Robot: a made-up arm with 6 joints. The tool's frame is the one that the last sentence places.
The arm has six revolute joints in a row. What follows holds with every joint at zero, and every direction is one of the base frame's.
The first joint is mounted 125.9 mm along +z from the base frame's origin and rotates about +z.
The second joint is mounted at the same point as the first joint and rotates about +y.
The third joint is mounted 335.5 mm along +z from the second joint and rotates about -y.
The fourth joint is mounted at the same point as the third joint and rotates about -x.
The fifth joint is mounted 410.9 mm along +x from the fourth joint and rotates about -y.
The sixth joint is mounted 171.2 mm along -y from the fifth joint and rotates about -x.
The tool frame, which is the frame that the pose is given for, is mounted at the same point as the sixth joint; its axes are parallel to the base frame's.
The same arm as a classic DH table. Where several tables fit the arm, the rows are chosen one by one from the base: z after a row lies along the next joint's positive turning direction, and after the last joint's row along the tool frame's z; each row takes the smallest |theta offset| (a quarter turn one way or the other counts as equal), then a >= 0, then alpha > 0; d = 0 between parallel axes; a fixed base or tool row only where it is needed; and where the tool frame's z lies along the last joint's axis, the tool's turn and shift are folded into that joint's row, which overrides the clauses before.
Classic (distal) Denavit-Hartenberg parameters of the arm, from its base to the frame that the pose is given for. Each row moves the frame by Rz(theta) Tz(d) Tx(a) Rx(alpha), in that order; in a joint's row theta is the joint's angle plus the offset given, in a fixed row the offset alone. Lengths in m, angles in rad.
joint 1: a 0  alpha -1.5708  d 0.1259  theta offset 0
joint 2: a 0.3355  alpha 3.1416  d 0  theta offset -1.5708
joint 3: a 0  alpha -1.5708  d 0  theta offset 0
joint 4: a 0  alpha 1.5708  d -0.4109  theta offset 0
joint 5: a 0  alpha -1.5708  d 0.1712  theta offset 0
joint 6: a 0  alpha 1.5708  d 0  theta offset 1.5708
tool (fixed): a 0  alpha 0  d 0  theta offset -1.5708

